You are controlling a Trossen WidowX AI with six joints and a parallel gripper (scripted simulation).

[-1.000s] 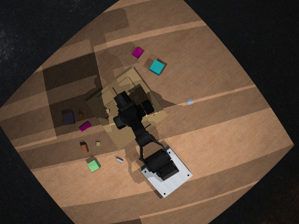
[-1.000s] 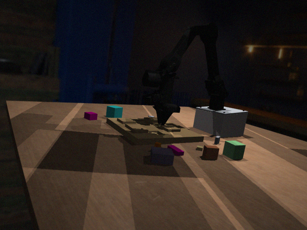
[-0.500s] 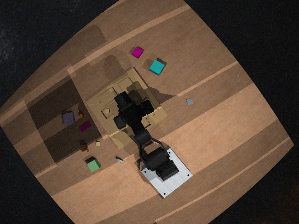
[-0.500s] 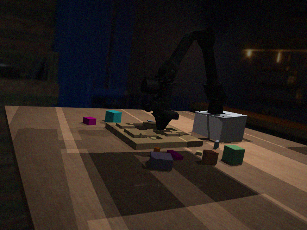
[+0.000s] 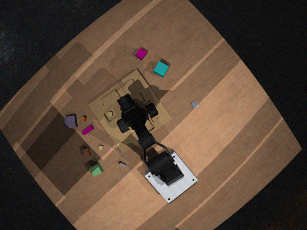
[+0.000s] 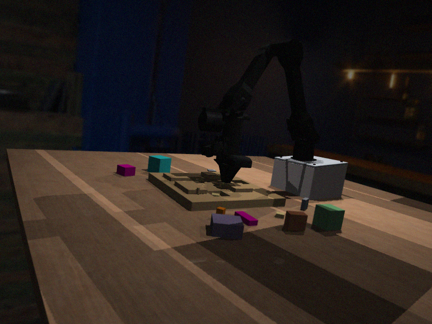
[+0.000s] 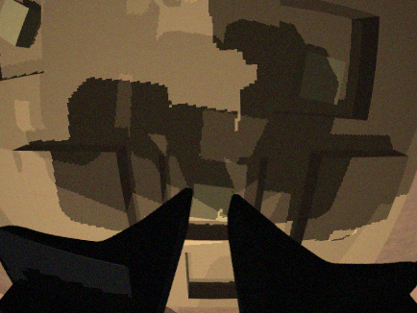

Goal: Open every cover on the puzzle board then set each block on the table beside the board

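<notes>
The tan puzzle board is 6 cm ahead of my gripper tip and 1 cm to the left of it. The rest, counted from my gripper tip: orange block 13 cm ahead, 24 cm to the left; teal cube 15 cm ahead, 21 cm to the right, 1 cm above; magenta bar 8 cm ahead, 26 cm to the left, 1 cm below.
</notes>
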